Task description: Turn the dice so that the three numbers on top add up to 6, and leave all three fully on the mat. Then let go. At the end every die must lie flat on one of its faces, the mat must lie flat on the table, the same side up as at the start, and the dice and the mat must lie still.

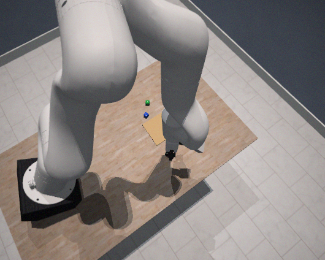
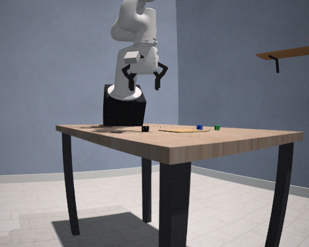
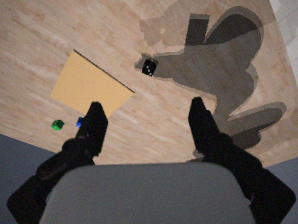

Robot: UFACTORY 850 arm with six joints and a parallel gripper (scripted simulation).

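The black die lies 150 mm below my hand, 20 mm behind it and 10 mm to the left of it. The rest, counted from my hand: blue die 250 mm to the left, 150 mm below, 30 mm behind; tan mat 160 mm to the left, 150 mm below, 10 mm ahead; green die 320 mm to the left, 150 mm below, 10 mm ahead.
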